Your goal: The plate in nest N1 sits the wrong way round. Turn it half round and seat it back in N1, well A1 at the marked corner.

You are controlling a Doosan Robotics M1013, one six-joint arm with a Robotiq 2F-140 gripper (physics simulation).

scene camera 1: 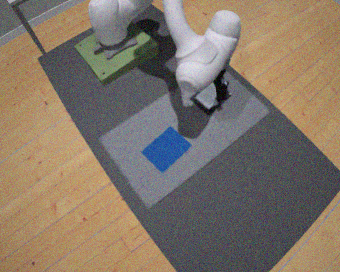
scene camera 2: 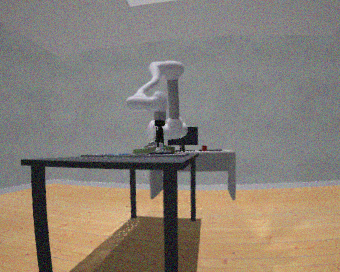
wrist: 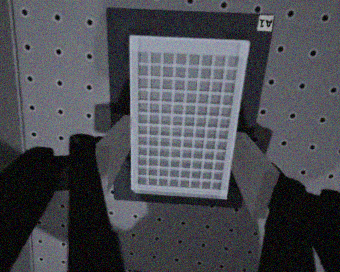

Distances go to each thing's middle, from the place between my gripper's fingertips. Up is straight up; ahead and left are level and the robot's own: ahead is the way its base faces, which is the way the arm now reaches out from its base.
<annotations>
I see my gripper 2 cm to the right of the well plate [wrist: 185, 93] and 1 cm below it. From my hand the other things lie so: blue nest [scene camera 1: 170, 145]: 29 cm to the right, 10 cm ahead, 1 cm below.
</annotations>
